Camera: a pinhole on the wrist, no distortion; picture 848 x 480 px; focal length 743.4 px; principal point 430.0 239.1 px. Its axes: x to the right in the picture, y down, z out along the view. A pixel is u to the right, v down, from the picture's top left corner.
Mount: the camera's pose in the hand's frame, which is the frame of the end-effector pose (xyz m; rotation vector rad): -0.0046 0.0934 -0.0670 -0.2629 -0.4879 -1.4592
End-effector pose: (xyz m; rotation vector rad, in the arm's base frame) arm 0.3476 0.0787 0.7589 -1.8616 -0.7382 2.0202
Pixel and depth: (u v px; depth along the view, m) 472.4 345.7 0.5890
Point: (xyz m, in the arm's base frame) -0.0757 -0.2904 0.5945
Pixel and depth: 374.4 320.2 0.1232
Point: 0.3312 -0.0651 0.6812
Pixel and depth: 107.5 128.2 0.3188
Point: 0.2652 -0.2966 0.6554
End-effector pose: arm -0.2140 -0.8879 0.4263 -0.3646 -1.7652 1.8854
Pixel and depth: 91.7 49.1 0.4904
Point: -0.2628 -1.2119 -0.0722
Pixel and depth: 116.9 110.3 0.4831
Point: -0.2993 -1.1950 -0.0487
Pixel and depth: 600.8 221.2 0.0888
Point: -0.2304 -0.9165 0.3118
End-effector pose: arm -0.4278 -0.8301 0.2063 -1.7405 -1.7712 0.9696
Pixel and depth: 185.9 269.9 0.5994
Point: -0.3431 -0.9984 -0.4285
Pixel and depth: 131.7 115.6 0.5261
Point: -0.2927 -1.0817 -0.3353
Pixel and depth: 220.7 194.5 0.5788
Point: -0.3613 -1.0479 -0.3802
